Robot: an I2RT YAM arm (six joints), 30 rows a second.
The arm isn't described. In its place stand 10 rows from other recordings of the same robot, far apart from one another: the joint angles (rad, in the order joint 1, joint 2, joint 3, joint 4, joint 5, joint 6), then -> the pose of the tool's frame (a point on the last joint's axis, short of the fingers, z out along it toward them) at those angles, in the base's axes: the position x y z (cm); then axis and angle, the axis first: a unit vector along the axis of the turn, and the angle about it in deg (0 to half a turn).
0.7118 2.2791 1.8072 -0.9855 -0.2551 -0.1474 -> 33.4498, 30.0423, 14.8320, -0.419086, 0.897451, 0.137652, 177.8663
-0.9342 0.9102 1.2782 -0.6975 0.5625 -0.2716 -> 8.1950, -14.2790, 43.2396, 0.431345, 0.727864, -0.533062, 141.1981
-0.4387 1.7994 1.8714 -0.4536 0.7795 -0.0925 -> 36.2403, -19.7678, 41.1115, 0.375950, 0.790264, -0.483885, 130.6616
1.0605 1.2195 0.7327 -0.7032 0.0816 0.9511 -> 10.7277, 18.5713, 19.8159, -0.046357, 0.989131, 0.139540, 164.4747
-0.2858 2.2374 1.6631 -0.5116 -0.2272 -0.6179 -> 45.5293, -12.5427, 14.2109, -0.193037, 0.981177, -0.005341, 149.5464
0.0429 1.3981 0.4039 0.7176 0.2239 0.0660 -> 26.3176, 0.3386, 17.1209, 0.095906, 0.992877, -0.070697, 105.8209
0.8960 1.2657 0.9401 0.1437 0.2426 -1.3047 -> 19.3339, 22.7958, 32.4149, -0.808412, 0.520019, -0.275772, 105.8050
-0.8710 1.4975 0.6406 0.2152 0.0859 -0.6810 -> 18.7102, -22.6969, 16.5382, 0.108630, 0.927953, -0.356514, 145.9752
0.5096 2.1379 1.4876 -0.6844 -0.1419 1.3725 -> 36.3037, 20.8645, 12.9389, 0.406680, 0.903329, 0.136413, 178.5912
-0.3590 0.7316 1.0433 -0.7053 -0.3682 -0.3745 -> 13.3109, -3.6264, 38.0996, -0.130761, 0.989287, -0.064901, 111.3187
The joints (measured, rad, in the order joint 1, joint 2, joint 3, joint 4, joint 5, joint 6), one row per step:
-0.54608, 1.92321, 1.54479, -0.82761, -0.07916, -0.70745
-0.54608, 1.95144, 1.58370, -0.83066, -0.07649, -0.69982
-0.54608, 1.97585, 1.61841, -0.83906, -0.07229, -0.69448
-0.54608, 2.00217, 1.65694, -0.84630, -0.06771, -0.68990
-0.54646, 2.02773, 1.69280, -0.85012, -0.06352, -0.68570
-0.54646, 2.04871, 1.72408, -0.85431, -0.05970, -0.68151
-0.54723, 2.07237, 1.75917, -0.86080, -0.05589, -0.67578
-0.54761, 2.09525, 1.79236, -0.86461, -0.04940, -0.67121
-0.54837, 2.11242, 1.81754, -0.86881, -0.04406, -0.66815
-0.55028, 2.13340, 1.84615, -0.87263, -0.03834, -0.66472
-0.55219, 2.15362, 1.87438, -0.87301, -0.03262, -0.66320
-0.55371, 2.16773, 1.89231, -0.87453, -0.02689, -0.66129
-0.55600, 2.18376, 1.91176, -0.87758, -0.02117, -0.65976
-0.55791, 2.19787, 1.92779, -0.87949, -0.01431, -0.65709
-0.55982, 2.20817, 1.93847, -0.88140, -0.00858, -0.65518
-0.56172, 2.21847, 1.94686, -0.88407, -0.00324, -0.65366
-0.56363, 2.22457, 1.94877, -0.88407, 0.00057, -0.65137
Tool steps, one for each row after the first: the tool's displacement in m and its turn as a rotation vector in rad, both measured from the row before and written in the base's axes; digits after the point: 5 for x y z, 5 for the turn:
0.00687, -0.00429, 0.00029, -0.00344, -0.00614, -0.00806
0.00545, -0.00349, 0.00018, -0.00246, -0.00026, -0.00649
0.00607, -0.00388, 0.00043, -0.00462, -0.00263, -0.00593
0.00583, -0.00391, -0.00006, -0.00521, -0.00409, -0.00583
0.00488, -0.00313, 0.00034, -0.00471, -0.00399, -0.00532
0.00509, -0.00365, 0.00014, -0.00352, -0.00325, -0.00752
0.00500, -0.00352, -0.00010, -0.00684, -0.00316, -0.00711
0.00349, -0.00275, -0.00013, -0.00507, -0.00120, -0.00567
0.00388, -0.00363, -0.00082, -0.00523, -0.00110, -0.00733
0.00399, -0.00372, -0.00054, -0.00791, -0.00403, -0.00561
0.00239, -0.00254, -0.00101, -0.00497, 0.00043, -0.00560
0.00235, -0.00295, -0.00153, -0.00408, 0.00214, -0.00602
0.00199, -0.00258, -0.00168, -0.00437, 0.00276, -0.00715
0.00115, -0.00202, -0.00158, -0.00295, 0.00368, -0.00599
0.00086, -0.00183, -0.00232, -0.00117, 0.00615, -0.00545
0.00014, -0.00132, -0.00222, 0.00006, 0.00492, -0.00554

